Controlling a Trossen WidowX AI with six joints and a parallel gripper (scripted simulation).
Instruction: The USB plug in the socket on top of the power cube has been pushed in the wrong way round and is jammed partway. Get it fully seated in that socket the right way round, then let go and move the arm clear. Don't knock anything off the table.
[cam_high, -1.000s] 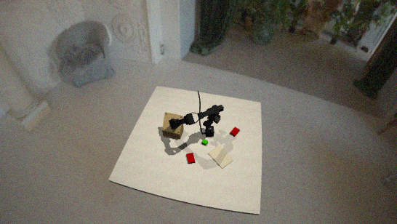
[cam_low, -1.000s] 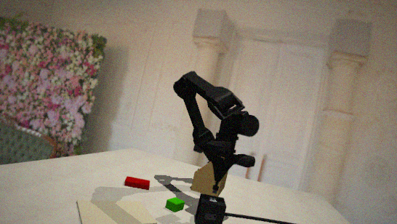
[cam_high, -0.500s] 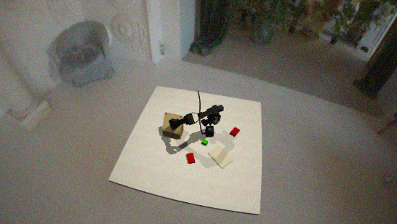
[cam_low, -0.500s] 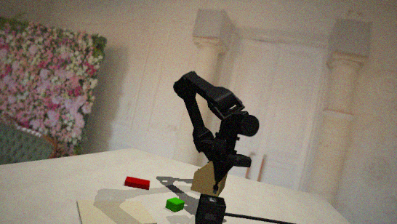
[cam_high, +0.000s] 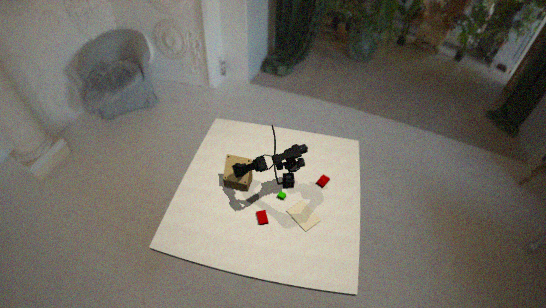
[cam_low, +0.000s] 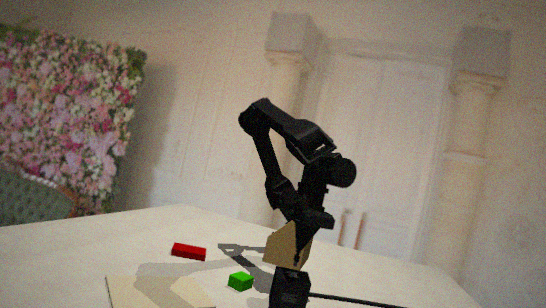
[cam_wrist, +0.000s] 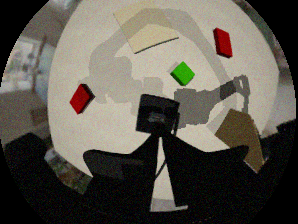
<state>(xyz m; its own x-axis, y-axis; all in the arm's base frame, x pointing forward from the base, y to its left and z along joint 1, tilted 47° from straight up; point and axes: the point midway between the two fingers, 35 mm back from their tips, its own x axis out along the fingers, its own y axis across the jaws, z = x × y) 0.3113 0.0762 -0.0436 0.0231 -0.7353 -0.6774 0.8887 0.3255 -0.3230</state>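
My gripper tip is 20 mm above the dark USB plug. The rest, counted from my gripper tip: flat beige plate 160 mm ahead, 230 mm to the right, 130 mm below; then green block 20 mm behind, 120 mm to the right, 120 mm below.
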